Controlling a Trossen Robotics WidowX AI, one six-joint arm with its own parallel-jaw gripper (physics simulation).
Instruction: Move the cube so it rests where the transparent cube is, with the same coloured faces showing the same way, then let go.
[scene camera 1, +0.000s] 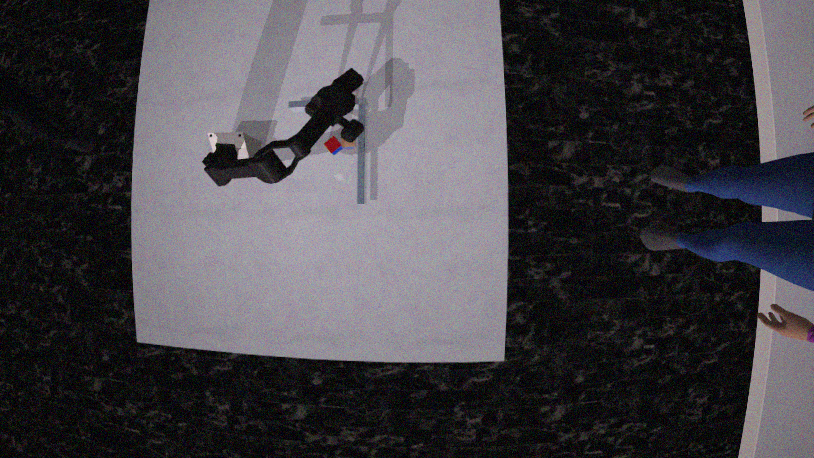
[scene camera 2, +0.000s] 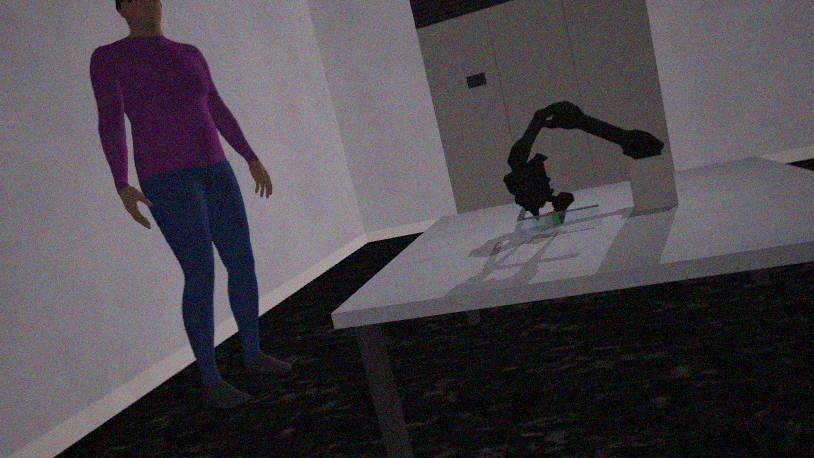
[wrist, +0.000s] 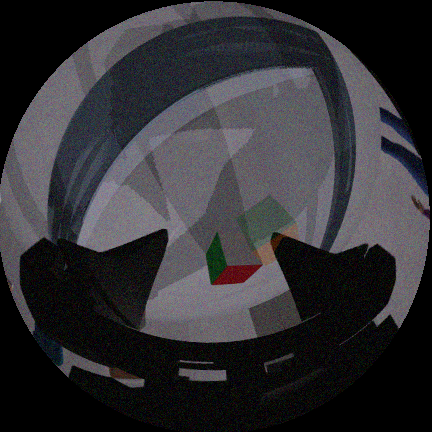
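The solid cube stands on the table inside the corner of a bluish L-shaped bar. Scene camera 1 shows its red top and a strip of blue side; scene camera 2 shows green; the wrist view shows red and green faces. The transparent cube is close beside it, towards the long bar, with pale green and orange faces in the wrist view. My gripper is open and low over the table. In the wrist view the solid cube shows between the fingers, and the right finger overlaps part of the transparent cube.
The bluish L-shaped bar runs beside both cubes, with its corner near the gripper. The arm's pale base block stands on the white table. A person stands beyond the table.
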